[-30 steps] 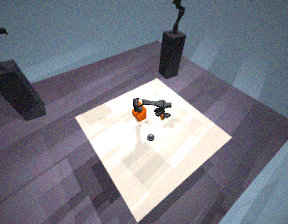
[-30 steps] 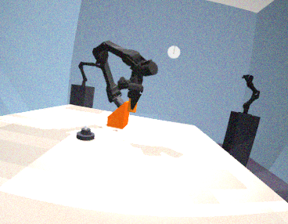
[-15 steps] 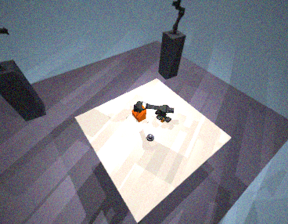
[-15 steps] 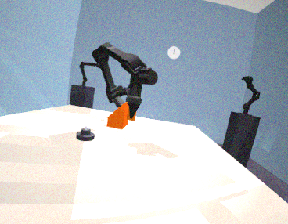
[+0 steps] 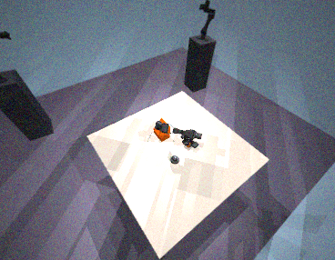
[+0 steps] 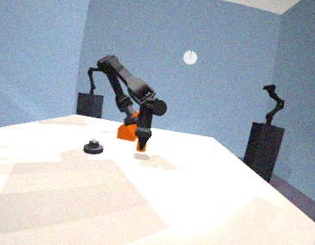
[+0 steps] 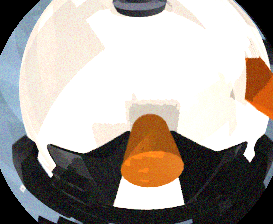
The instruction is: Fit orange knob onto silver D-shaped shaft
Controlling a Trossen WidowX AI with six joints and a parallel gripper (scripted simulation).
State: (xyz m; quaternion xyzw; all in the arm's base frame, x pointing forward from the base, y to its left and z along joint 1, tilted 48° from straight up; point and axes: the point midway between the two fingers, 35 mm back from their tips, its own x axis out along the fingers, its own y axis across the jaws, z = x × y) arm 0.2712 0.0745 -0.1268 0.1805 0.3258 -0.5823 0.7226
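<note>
The dark round pedestal is 6 cm ahead of my gripper tip, 19 cm to the right of it and 1 cm below it. From my gripper tip the other things lie so: orange knob (3 cm above).
</note>
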